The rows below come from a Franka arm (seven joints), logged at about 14 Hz.
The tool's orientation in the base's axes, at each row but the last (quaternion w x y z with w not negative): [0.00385 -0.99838 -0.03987 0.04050]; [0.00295 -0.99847 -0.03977 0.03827]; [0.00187 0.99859 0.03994 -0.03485]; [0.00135 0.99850 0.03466 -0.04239]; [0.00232 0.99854 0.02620 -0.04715]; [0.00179 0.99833 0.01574 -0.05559]
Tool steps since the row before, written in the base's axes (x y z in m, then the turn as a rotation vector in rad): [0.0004 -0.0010 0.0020 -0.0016 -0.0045 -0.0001]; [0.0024 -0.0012 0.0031 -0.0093 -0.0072 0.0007]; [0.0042 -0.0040 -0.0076 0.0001 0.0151 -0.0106]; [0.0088 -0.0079 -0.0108 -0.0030 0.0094 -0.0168]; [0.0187 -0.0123 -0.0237 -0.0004 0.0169 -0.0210]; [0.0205 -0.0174 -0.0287 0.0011 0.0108 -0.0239]
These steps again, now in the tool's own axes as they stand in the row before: [0.0002 0.0010 -0.0020 -0.0019 0.0044 0.0002]; [0.0021 0.0014 -0.0033 -0.0099 0.0064 0.0000]; [0.0044 0.0043 0.0073 0.0020 -0.0151 0.0105]; [0.0091 0.0085 0.0101 -0.0009 -0.0096 0.0169]; [0.0202 0.0132 0.0219 0.0025 -0.0169 0.0208]; [0.0230 0.0180 0.0263 0.0041 -0.0108 0.0236]
